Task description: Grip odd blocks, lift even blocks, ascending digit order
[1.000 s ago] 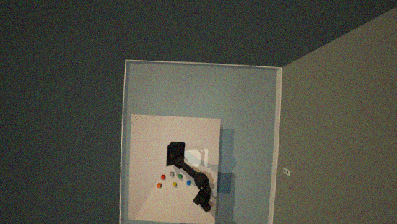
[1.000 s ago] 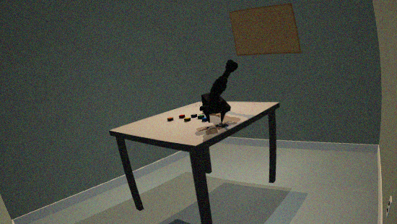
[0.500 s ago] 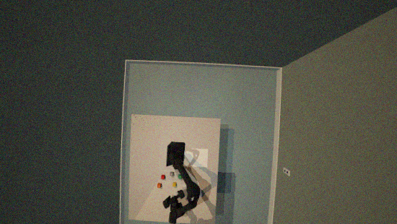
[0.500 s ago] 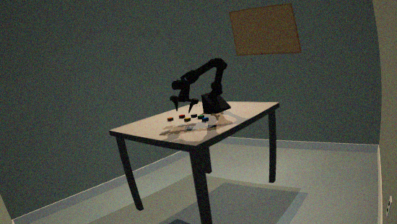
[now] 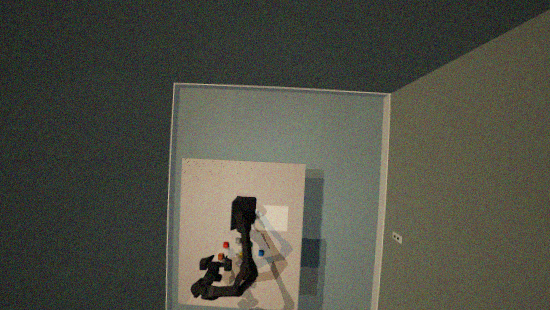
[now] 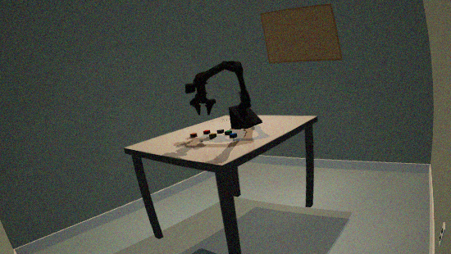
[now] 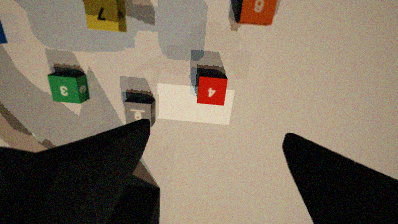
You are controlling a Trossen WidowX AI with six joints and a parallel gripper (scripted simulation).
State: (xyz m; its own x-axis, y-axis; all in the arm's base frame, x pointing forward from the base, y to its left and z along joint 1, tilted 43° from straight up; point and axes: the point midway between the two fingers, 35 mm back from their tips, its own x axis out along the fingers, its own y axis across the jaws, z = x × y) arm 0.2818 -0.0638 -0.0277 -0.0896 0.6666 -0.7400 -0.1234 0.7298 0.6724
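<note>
My gripper tip is 260 mm to the right of the blue block, 110 mm above it and 10 mm short of it. The rest, counted from my gripper tip: orange block 110 mm below, 90 mm ahead, 30 mm to the right; then grey block 110 mm below, 80 mm to the left, 50 mm behind; then red block 110 mm below.
</note>
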